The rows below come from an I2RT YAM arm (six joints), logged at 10 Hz.
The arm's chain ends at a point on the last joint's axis. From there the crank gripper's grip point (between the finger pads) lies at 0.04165 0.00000 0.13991 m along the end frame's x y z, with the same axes.
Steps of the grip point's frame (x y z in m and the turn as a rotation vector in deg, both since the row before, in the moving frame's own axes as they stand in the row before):
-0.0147 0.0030 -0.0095 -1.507 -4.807 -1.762
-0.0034 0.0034 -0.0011 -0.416 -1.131 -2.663
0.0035 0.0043 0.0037 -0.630 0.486 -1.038
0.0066 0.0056 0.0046 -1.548 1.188 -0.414
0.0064 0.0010 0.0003 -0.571 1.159 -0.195
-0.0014 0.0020 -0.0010 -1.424 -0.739 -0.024
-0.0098 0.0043 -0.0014 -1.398 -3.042 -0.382
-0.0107 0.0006 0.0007 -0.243 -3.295 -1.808
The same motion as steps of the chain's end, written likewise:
-0.0029 0.0004 -0.0125 -1.507 -4.807 -1.762
-0.0006 0.0043 -0.0019 -0.416 -1.131 -2.663
0.0023 0.0035 0.0041 -0.630 0.486 -1.038
0.0037 0.0021 0.0055 -1.548 1.188 -0.414
0.0036 -0.0002 0.0012 -0.571 1.159 -0.195
0.0004 -0.0015 -0.0015 -1.424 -0.739 -0.024
-0.0023 0.0011 -0.0034 -1.398 -3.042 -0.382
-0.0026 0.0012 -0.0015 -0.243 -3.295 -1.808

